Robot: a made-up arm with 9 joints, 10 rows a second.
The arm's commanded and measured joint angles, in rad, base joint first. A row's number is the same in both.
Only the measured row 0 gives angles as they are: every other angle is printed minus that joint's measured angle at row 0.
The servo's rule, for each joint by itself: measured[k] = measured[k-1] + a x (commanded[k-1-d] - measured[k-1]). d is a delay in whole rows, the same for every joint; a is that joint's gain. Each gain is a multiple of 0.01, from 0.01 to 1. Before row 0 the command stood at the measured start. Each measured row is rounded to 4 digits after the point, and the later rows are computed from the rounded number. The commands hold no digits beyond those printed.
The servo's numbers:
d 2
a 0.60 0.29 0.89 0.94 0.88 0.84 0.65 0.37 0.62
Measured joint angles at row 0: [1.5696, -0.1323, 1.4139, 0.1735, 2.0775, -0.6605, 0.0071, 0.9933, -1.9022]
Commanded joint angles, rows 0 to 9: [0.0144, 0.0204, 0.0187, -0.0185, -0.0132, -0.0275, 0.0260, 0.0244, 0.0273]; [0.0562, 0.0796, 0.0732, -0.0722, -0.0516, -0.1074, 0.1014, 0.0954, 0.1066]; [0.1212, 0.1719, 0.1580, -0.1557, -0.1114, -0.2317, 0.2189, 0.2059, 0.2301]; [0.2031, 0.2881, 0.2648, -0.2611, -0.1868, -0.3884, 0.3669, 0.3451, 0.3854]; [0.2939, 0.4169, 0.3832, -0.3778, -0.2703, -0.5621, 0.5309, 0.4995, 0.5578]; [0.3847, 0.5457, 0.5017, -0.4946, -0.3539, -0.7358, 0.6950, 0.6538, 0.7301]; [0.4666, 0.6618, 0.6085, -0.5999, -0.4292, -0.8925, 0.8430, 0.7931, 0.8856]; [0.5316, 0.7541, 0.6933, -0.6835, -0.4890, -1.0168, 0.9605, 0.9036, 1.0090]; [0.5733, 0.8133, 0.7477, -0.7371, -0.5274, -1.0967, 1.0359, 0.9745, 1.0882]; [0.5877, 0.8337, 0.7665, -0.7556, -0.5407, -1.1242, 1.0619, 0.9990, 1.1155]
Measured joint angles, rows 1 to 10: [0.0000, 0.0000, 0.0000, 0.0000, 0.0000, 0.0000, 0.0000, 0.0000, 0.0000]; [0.0000, 0.0000, 0.0000, 0.0000, 0.0000, 0.0000, 0.0000, 0.0000, 0.0000]; [0.0086, 0.0059, 0.0166, -0.0174, -0.0116, -0.0231, 0.0169, 0.0090, 0.0169]; [0.0372, 0.0273, 0.0670, -0.0689, -0.0468, -0.0939, 0.0718, 0.0410, 0.0725]; [0.0876, 0.0692, 0.1480, -0.1505, -0.1036, -0.2097, 0.1674, 0.1020, 0.1702]; [0.1569, 0.1327, 0.2520, -0.2545, -0.1768, -0.3598, 0.2971, 0.1919, 0.3036]; [0.2391, 0.2151, 0.3688, -0.3704, -0.2591, -0.5297, 0.4491, 0.3057, 0.4612]; [0.3265, 0.3110, 0.4871, -0.4871, -0.3425, -0.7028, 0.6089, 0.4345, 0.6279]; [0.4106, 0.4127, 0.5951, -0.5931, -0.4188, -0.8621, 0.7611, 0.5672, 0.7877]; [0.4832, 0.5117, 0.6825, -0.6781, -0.4806, -0.9920, 0.8907, 0.6917, 0.9249]
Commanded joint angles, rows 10 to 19: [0.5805, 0.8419, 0.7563, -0.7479, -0.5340, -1.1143, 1.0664, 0.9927, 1.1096]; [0.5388, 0.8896, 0.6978, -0.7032, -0.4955, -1.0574, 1.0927, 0.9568, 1.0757]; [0.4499, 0.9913, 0.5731, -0.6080, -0.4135, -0.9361, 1.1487, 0.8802, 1.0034]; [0.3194, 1.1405, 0.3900, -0.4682, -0.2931, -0.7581, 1.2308, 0.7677, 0.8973]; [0.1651, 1.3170, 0.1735, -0.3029, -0.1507, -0.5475, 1.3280, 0.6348, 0.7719]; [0.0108, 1.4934, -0.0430, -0.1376, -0.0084, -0.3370, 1.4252, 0.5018, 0.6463]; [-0.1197, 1.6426, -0.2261, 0.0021, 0.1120, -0.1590, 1.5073, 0.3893, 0.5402]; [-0.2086, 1.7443, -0.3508, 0.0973, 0.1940, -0.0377, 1.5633, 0.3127, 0.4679]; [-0.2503, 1.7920, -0.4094, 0.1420, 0.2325, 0.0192, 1.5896, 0.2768, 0.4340]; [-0.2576, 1.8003, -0.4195, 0.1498, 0.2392, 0.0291, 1.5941, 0.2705, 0.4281]
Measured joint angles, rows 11 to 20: [0.5373, 0.5992, 0.7405, -0.7336, -0.5218, -1.0799, 0.9851, 0.7963, 1.0261]; [0.5675, 0.6672, 0.7636, -0.7543, -0.5384, -1.1171, 1.0350, 0.8713, 1.0815]; [0.5753, 0.7179, 0.7571, -0.7483, -0.5345, -1.1147, 1.0554, 0.9162, 1.0989]; [0.5534, 0.7677, 0.7043, -0.7059, -0.5002, -1.0666, 1.0796, 0.9312, 1.0845]; [0.4913, 0.8325, 0.5875, -0.6139, -0.4239, -0.9570, 1.1245, 0.9123, 1.0342]; [0.3882, 0.9218, 0.4117, -0.4769, -0.3088, -0.7899, 1.1936, 0.8588, 0.9493]; [0.2543, 1.0364, 0.1997, -0.3133, -0.1697, -0.5863, 1.2810, 0.7759, 0.8393]; [0.1082, 1.1689, -0.0163, -0.1481, -0.0278, -0.3769, 1.3747, 0.6745, 0.7196]; [-0.0285, 1.3063, -0.2030, -0.0069, 0.0952, -0.1939, 1.4609, 0.5690, 0.6084]; [-0.1366, 1.4333, -0.3345, 0.0910, 0.1821, -0.0627, 1.5275, 0.4742, 0.5213]
